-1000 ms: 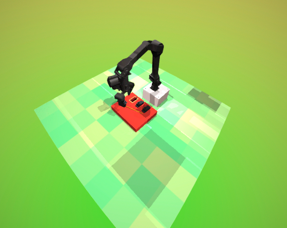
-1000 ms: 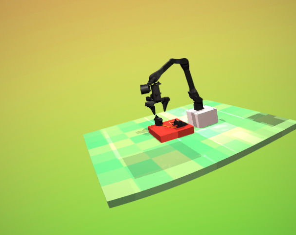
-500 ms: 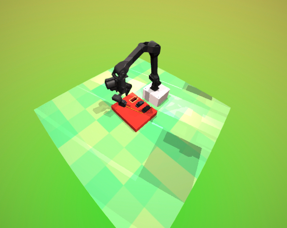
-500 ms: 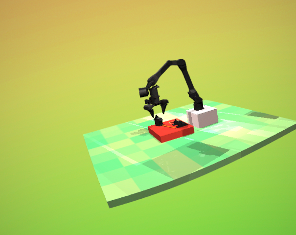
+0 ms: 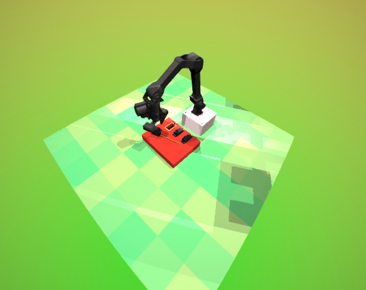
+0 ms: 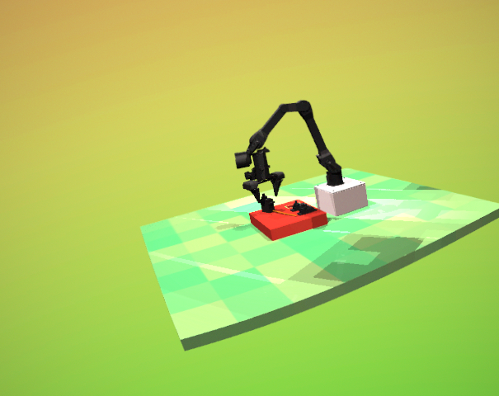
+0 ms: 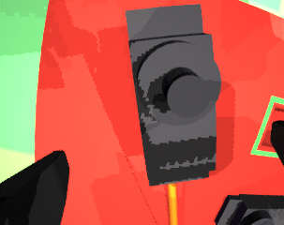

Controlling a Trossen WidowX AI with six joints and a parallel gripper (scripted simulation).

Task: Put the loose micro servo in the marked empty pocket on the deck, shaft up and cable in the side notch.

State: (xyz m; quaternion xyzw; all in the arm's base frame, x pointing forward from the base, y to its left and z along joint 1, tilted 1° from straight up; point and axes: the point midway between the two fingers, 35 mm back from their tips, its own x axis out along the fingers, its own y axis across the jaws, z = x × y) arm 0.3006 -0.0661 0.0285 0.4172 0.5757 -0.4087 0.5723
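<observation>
Now: gripper tip 80 mm to the right of the red deck and 80 mm above it.
</observation>
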